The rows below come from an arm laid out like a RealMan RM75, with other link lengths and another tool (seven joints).
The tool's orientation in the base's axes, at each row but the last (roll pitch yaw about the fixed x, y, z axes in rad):
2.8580 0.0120 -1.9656
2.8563 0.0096 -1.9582
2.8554 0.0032 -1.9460
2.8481 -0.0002 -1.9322
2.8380 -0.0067 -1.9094
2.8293 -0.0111 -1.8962
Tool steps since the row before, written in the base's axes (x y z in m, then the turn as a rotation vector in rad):
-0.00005 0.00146 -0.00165 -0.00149 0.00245 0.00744
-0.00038 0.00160 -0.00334 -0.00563 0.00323 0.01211
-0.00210 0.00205 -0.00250 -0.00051 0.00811 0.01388
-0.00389 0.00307 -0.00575 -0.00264 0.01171 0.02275
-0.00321 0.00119 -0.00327 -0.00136 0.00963 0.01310
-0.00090 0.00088 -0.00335 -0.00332 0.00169 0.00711
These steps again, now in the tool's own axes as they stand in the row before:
-0.00131 0.00012 0.00177 -0.00178 0.00430 -0.00647
-0.00131 -0.00003 0.00349 -0.00098 0.00958 -0.00980
-0.00113 0.00189 0.00317 -0.00740 0.00722 -0.01232
-0.00150 0.00286 0.00687 -0.01002 0.01291 -0.01987
-0.00008 0.00229 0.00414 -0.00854 0.00821 -0.01122
-0.00058 0.00005 0.00353 -0.00046 0.00569 -0.00564

